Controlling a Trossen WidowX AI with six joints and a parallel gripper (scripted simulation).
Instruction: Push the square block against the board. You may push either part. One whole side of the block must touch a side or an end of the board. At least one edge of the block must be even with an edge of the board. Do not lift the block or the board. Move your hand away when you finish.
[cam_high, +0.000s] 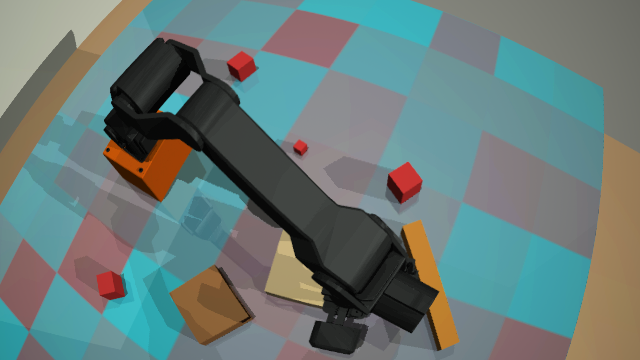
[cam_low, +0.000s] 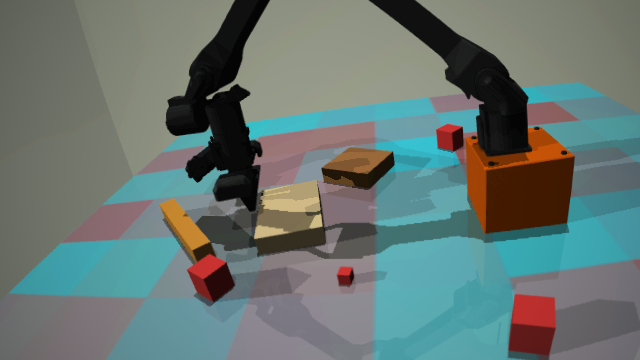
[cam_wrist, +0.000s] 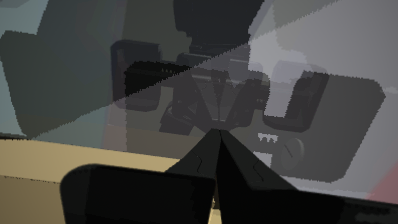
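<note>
My gripper tip is 180 mm past the brown square block, 130 mm to the left of it and 10 mm below it. Also, from my gripper tip: board: 80 mm behind, 40 mm to the left, 10 mm above; long orange bar: 100 mm ahead, 70 mm to the left, 10 mm above.
</note>
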